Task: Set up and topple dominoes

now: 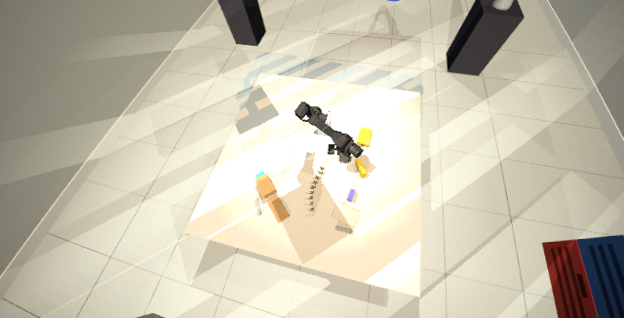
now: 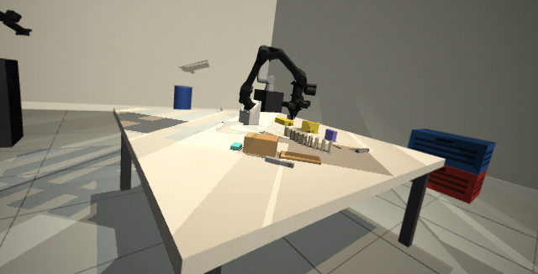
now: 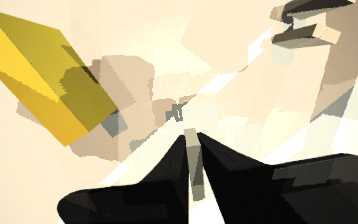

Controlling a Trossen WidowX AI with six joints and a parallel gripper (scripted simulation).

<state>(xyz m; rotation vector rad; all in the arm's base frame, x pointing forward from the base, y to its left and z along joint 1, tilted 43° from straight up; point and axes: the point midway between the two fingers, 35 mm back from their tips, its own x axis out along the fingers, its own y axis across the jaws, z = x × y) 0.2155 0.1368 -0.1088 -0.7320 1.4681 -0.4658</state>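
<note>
Right now my gripper tip is 12 cm to the right of the yellow block, 4 cm short of it and 4 cm above it. Round my gripper tip: flat board (39 cm ahead, 31 cm to the right, 7 cm below); then pale flat tile (32 cm ahead, 8 cm to the left, 7 cm below); then purple cube (22 cm ahead, 9 cm to the left, 4 cm below).
</note>
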